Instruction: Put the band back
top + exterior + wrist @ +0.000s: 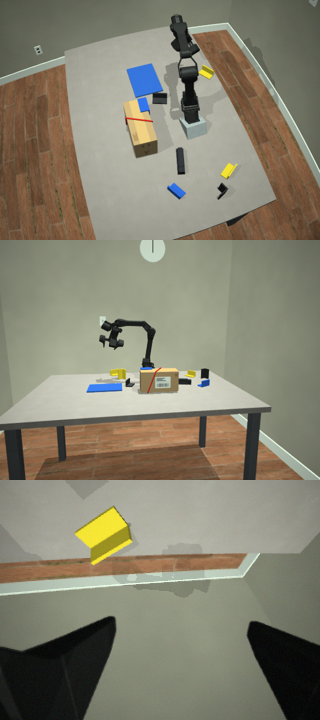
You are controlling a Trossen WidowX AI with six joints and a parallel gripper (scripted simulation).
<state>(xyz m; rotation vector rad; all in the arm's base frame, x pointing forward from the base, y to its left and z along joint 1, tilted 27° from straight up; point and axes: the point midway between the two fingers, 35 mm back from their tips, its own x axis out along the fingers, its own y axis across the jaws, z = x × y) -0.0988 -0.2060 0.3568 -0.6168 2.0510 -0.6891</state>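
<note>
The carton lies 37 cm ahead of my hand, 34 cm to the left of it and 19 cm below it. From my hand the other things lie so: black block: 21 cm ahead, 54 cm to the left, 25 cm below; black angle piece: 21 cm ahead, 14 cm to the left, 26 cm below; flat blue sheet: 26 cm ahead, 2 cm to the right, 27 cm below.
</note>
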